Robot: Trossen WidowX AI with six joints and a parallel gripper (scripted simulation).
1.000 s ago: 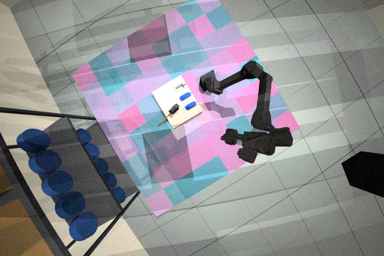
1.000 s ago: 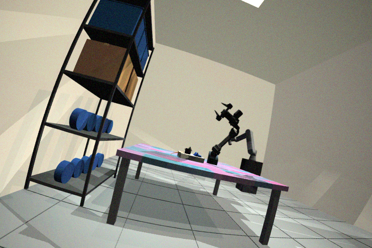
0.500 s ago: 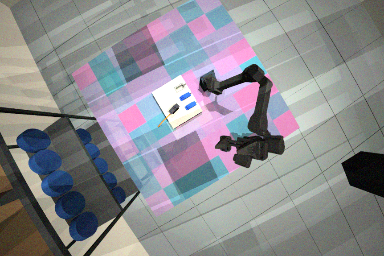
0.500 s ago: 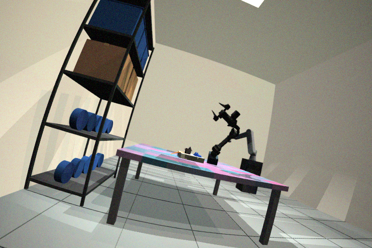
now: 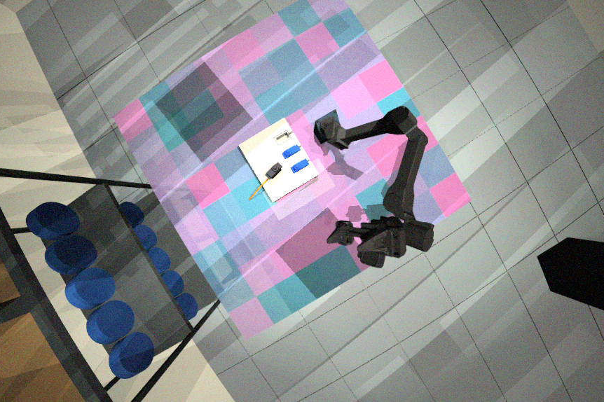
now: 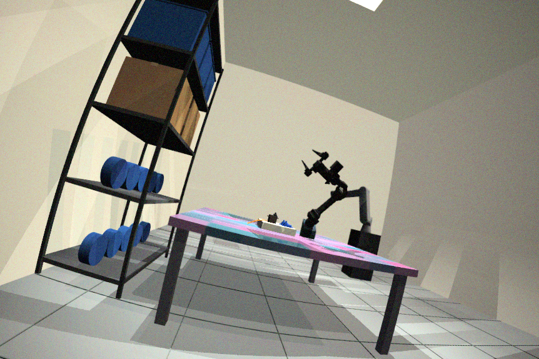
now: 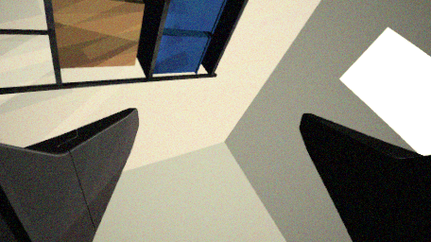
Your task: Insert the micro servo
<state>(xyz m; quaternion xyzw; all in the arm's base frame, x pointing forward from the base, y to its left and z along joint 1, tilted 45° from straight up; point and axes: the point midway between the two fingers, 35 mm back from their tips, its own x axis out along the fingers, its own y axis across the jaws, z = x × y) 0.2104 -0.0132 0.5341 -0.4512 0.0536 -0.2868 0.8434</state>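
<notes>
The white deck is 8 cm ahead of my gripper tip, 33 cm to the right of it and 49 cm below it.
</notes>
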